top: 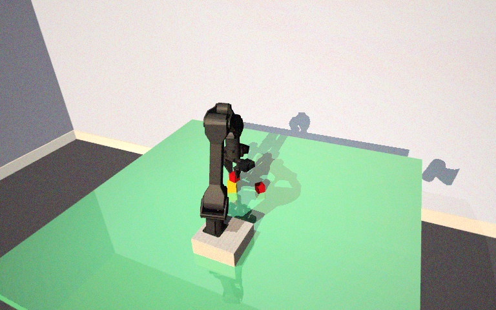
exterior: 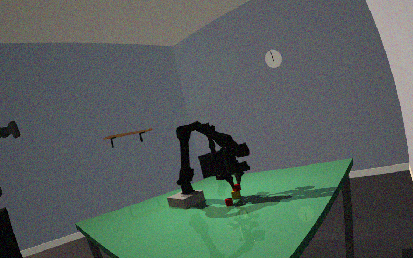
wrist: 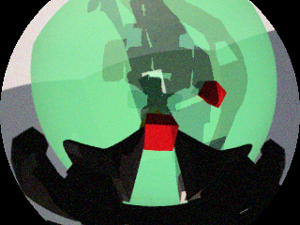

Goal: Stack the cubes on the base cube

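Right now the yellow base cube is 4 cm below my gripper tip, 2 cm behind it and 1 cm to the left of it.
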